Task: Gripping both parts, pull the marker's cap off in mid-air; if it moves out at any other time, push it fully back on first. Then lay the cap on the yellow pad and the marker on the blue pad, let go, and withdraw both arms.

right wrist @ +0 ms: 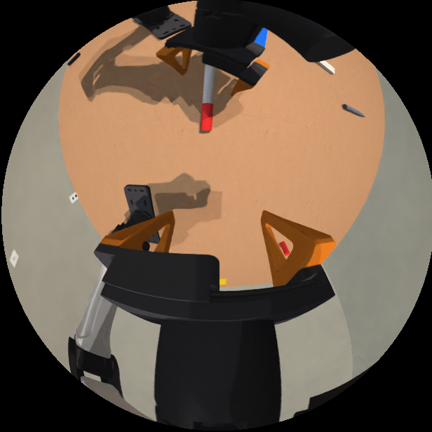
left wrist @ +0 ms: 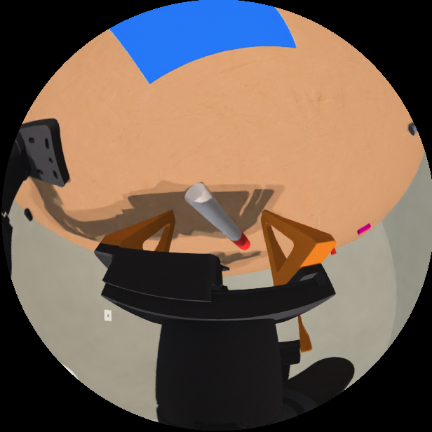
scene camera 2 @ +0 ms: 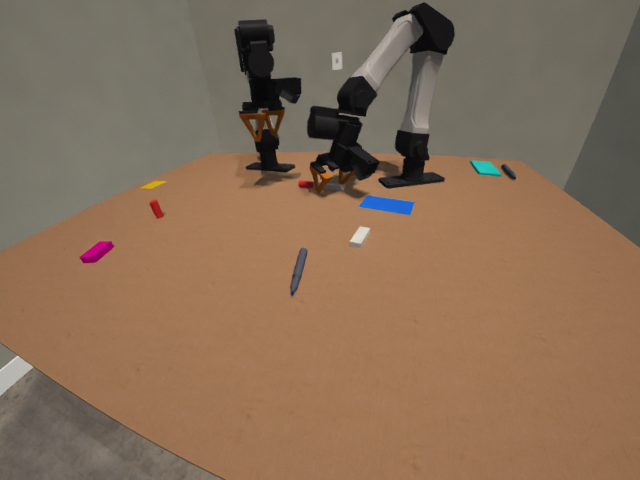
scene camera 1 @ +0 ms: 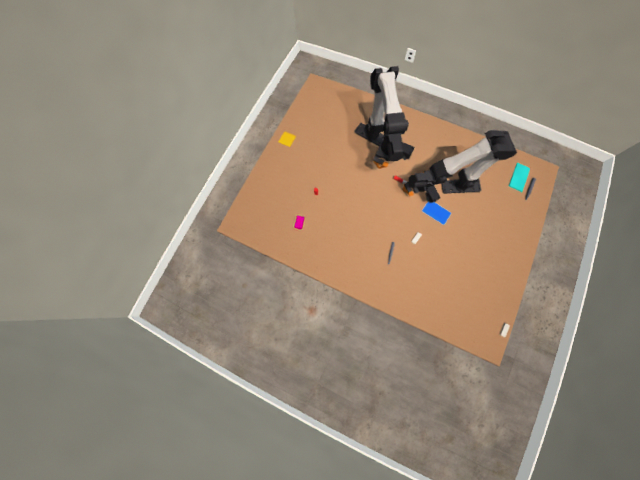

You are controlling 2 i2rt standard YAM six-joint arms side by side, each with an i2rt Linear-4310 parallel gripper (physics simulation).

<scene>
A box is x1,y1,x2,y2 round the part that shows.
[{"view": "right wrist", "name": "my left gripper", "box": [156,8,268,95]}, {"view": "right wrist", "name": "my right gripper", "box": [93,210,335,428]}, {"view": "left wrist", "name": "my left gripper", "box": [94,210,335,428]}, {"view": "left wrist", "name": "my right gripper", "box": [278,315,311,364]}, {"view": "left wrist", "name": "grey marker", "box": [184,182,240,240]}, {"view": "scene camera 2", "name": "my left gripper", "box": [310,138,355,192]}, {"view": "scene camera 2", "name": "my right gripper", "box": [239,77,284,141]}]
</scene>
